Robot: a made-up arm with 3 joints.
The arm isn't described. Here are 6 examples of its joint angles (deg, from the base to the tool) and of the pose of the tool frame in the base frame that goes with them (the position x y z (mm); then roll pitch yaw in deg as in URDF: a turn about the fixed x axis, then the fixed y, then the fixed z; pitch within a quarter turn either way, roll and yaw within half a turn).
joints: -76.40 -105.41 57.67
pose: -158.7 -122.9 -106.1 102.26 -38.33 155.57
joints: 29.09 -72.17 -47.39
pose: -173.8 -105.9 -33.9 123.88 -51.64 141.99
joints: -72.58 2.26 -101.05
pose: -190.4 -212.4 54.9 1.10 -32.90 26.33
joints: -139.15 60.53 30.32
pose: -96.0 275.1 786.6 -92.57 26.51 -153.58
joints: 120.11 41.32 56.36
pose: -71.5 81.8 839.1 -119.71 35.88 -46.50
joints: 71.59 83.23 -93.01
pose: -202.1 360.5 645.0 -54.55 28.61 -108.03
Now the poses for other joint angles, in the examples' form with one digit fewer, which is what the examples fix.
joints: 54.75 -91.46 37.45
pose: -320 289 -28 118.8 -34.0 34.7
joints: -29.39 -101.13 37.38
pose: -236 -88 -77 107.2 -33.5 125.4
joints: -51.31 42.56 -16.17
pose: 9 -195 625 -86.4 -6.0 82.1
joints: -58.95 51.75 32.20
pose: 48 94 800 -101.9 23.9 123.8
